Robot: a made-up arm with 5 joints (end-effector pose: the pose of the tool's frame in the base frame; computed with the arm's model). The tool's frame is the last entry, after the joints.
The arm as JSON. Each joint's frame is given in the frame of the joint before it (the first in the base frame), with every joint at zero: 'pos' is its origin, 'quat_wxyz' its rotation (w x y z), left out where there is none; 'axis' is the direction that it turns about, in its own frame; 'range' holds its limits. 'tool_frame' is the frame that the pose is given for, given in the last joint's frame.
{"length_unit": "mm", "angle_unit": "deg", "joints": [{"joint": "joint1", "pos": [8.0, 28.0, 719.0], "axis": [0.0, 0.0, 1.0], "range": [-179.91, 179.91]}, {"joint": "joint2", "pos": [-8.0, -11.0, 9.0], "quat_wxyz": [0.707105, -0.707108, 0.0, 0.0], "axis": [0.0, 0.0, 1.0], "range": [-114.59, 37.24]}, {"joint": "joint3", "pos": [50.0, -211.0, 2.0], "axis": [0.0, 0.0, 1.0], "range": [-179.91, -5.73]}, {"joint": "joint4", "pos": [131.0, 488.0, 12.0], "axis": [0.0, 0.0, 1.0], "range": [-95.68, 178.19]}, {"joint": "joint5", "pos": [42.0, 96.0, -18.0], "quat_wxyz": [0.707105, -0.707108, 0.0, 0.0], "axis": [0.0, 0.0, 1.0], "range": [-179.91, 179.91]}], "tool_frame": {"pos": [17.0, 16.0, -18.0], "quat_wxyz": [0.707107, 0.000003, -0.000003, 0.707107]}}
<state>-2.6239 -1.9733 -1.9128 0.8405 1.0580</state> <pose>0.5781 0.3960 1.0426 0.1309 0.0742 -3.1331</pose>
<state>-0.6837 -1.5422 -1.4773 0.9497 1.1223</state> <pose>-0.1987 0.1484 1.3524 0.1321 1.1184 -1.0171</pose>
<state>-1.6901 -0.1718 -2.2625 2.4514 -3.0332</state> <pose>-0.0188 -0.2188 1.3221 -3.1043 0.3549 -0.0001</pose>
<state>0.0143 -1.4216 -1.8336 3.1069 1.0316</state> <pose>-0.3380 -0.0148 1.2071 -0.8191 2.8837 -0.0578</pose>
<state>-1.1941 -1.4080 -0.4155 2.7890 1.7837</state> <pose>0.0481 -0.1502 0.9973 -1.4431 -1.7012 -0.5509</pose>
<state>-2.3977 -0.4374 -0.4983 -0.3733 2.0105</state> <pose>-0.3752 -0.2926 0.7557 2.0415 0.3129 -1.3153</pose>
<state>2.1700 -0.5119 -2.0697 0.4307 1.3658</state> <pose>-0.0361 0.1545 1.4872 -1.0716 0.4321 1.7792</pose>
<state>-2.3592 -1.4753 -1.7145 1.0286 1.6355</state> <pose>0.2108 0.2732 1.3431 1.1349 0.4257 -2.0708</pose>
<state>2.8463 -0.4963 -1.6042 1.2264 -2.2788</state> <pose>-0.3560 0.1300 1.2800 0.4760 -2.2740 -0.5219</pose>
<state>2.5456 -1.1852 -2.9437 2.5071 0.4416</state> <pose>0.5159 -0.2721 1.0677 -1.5725 -0.4295 1.1158</pose>
